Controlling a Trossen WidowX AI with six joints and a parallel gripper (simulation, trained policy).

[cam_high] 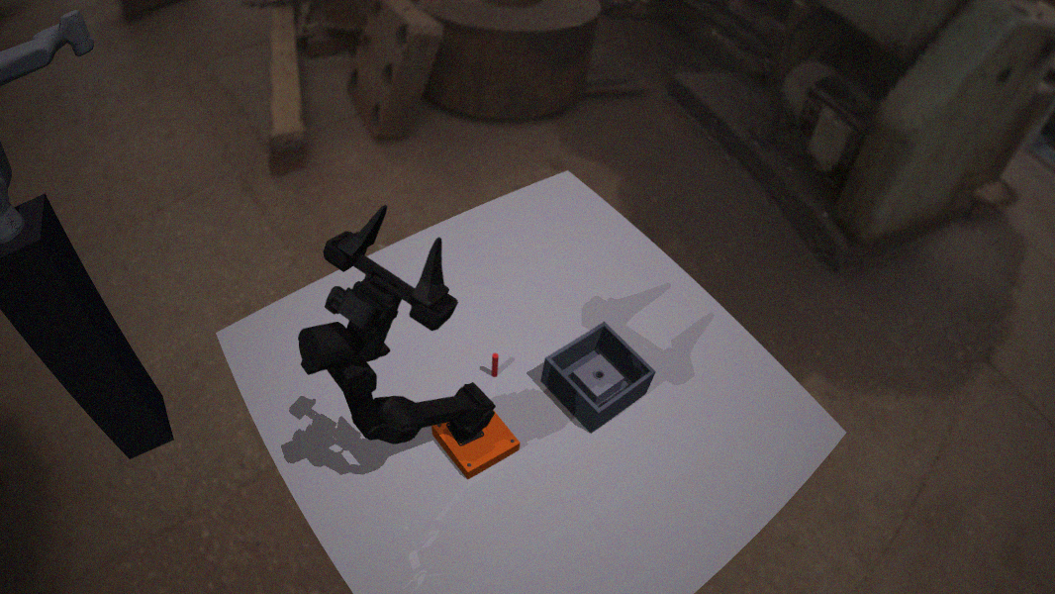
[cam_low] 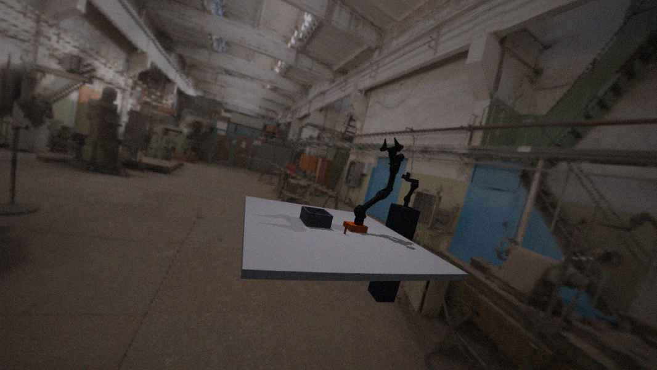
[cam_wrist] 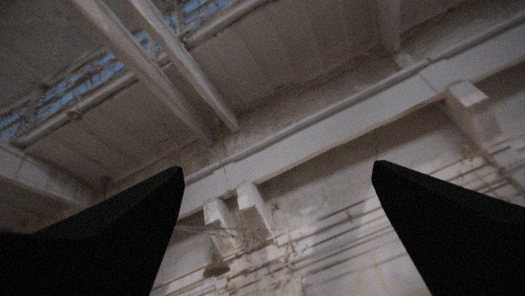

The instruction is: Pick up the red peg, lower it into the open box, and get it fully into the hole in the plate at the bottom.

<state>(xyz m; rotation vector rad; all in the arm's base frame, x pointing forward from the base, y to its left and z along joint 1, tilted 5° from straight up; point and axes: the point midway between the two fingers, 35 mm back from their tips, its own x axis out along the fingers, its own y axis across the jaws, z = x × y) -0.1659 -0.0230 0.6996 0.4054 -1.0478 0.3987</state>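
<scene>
Right now the red peg is 74 cm below my gripper tip, 28 cm ahead of it and 20 cm to the left of it. Also, from my gripper tip: light grey plate (73 cm below, 47 cm ahead, 4 cm to the left); dark box (75 cm below, 47 cm ahead, 4 cm to the left).
</scene>
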